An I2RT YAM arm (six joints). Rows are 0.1 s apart.
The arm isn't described. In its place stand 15 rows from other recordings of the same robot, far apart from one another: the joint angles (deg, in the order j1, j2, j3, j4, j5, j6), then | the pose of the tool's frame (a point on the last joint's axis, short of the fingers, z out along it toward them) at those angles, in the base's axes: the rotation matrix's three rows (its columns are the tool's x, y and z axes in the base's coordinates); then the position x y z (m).
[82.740, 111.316, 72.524, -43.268, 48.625, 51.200] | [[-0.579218 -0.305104 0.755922], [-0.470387 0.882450 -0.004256], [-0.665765 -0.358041 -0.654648]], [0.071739 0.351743 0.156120]
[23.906, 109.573, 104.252, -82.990, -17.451, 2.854] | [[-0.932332 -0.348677 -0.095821], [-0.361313 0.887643 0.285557], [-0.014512 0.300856 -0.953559]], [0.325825 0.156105 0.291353]
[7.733, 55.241, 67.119, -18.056, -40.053, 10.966] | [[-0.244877 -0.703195 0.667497], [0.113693 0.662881 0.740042], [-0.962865 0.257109 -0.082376]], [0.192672 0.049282 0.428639]
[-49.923, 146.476, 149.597, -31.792, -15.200, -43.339] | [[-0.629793 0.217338 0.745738], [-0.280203 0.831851 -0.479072], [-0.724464 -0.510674 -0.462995]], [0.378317 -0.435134 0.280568]
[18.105, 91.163, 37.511, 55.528, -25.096, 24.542] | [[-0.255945 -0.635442 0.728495], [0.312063 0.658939 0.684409], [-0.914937 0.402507 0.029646]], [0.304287 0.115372 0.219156]
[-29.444, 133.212, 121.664, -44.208, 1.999, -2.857] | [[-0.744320 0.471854 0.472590], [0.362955 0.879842 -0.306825], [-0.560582 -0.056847 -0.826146]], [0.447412 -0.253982 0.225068]
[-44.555, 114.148, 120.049, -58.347, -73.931, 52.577] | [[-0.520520 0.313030 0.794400], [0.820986 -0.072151 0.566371], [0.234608 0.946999 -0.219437]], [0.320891 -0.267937 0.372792]
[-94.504, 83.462, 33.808, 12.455, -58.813, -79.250] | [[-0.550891 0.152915 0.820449], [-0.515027 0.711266 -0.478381], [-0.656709 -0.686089 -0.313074]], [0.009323 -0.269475 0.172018]
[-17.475, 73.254, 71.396, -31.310, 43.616, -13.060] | [[-0.681935 0.630391 0.370906], [0.043172 0.540917 -0.839967], [-0.730137 -0.556791 -0.396086]], [0.254234 -0.105783 0.363745]
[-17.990, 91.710, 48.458, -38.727, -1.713, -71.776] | [[-0.583994 -0.799262 0.141887], [-0.808581 0.588203 -0.014645], [-0.071753 -0.123280 -0.989774]], [0.250211 -0.080131 0.144697]
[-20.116, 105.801, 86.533, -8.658, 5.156, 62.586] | [[0.167778 0.582413 0.795390], [0.880096 0.275026 -0.387029], [-0.444164 0.764955 -0.466436]], [0.411750 -0.154216 0.292057]
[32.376, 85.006, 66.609, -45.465, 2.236, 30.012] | [[-0.916897 -0.071525 0.392663], [0.010452 0.979172 0.202764], [-0.398987 0.190018 -0.897052]], [0.251325 0.157704 0.257744]
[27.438, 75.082, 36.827, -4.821, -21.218, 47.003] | [[-0.899135 -0.009616 0.437566], [0.301402 0.711315 0.634971], [-0.317353 0.702808 -0.636670]], [0.224700 0.131180 0.190820]
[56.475, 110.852, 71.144, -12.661, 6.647, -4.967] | [[-0.367443 -0.823915 0.431450], [-0.710333 0.548062 0.441650], [-0.600344 -0.144191 -0.786636]], [0.228529 0.337483 0.163236]
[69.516, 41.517, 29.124, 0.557, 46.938, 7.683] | [[-0.123190 -0.376285 0.918278], [-0.068917 0.926336 0.370342], [-0.989987 -0.017662 -0.140048]], [0.084104 0.150815 0.274349]
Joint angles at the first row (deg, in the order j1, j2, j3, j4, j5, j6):
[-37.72 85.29 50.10 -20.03 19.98 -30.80]
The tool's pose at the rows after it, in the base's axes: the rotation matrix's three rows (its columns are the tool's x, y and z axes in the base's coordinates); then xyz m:
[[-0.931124 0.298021 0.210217], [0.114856 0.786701 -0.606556], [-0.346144 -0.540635 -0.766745]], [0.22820 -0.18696 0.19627]
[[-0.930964 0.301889 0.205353], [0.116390 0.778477 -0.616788], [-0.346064 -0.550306 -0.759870]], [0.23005 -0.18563 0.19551]
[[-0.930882 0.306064 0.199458], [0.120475 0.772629 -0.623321], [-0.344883 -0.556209 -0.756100]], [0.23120 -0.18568 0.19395]
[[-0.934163 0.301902 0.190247], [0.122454 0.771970 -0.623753], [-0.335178 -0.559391 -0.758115]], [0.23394 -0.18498 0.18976]
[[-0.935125 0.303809 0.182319], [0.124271 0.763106 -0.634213], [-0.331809 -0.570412 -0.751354]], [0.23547 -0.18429 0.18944]
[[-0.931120 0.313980 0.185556], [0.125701 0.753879 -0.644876], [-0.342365 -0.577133 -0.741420]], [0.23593 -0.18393 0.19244]
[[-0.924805 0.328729 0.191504], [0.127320 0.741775 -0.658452], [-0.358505 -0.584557 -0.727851]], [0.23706 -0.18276 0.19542]
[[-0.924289 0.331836 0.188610], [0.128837 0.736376 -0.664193], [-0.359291 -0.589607 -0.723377]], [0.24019 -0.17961 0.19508]
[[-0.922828 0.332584 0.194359], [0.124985 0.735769 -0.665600], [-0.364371 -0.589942 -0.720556]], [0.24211 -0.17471 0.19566]
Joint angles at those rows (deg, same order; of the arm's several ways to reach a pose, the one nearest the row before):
[-36.84 85.41 50.19 -20.03 21.06 -29.99]
[-36.31 85.60 50.09 -19.55 22.05 -29.58]
[-36.11 85.98 50.01 -19.08 22.71 -29.29]
[-35.62 86.92 49.99 -18.72 23.34 -28.96]
[-35.23 87.16 50.05 -18.48 24.39 -28.74]
[-35.07 86.75 50.19 -18.27 24.91 -28.45]
[-34.68 86.31 50.21 -17.73 25.63 -27.87]
[-33.74 86.56 50.34 -17.78 26.59 -27.02]
[-32.70 86.23 50.17 -17.95 27.07 -26.22]

